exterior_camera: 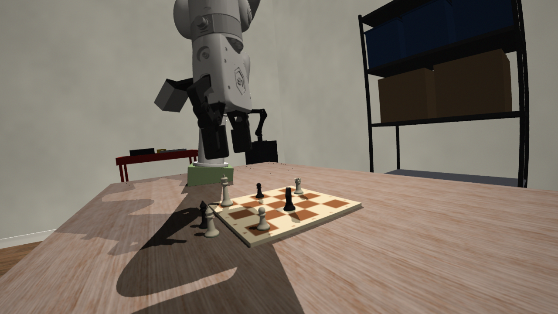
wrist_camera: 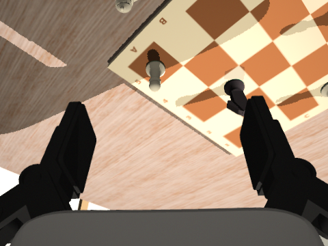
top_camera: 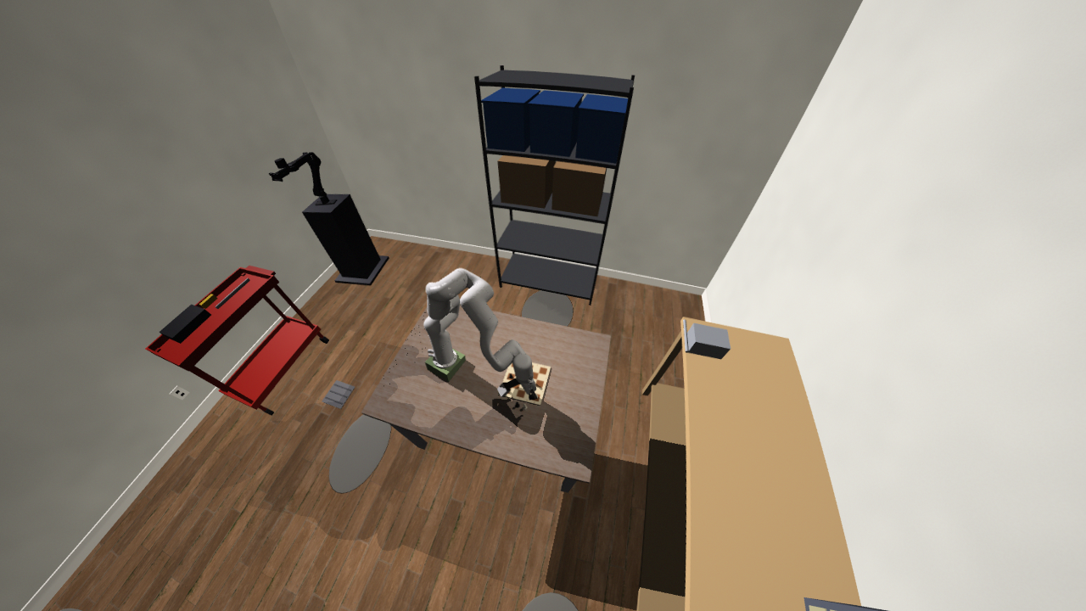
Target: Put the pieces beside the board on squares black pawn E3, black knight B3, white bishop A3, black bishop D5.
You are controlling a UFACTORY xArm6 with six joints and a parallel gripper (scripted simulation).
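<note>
The white rook lies 10 mm behind my hand, 40 mm to the right of it and 100 mm below it. Also, from my hand: black knight (50 mm behind, 40 mm to the right, 100 mm below); then white pawn (40 mm ahead, 20 mm to the left, 100 mm below); then tall black piece (10 mm ahead, 90 mm to the left, 100 mm below).
</note>
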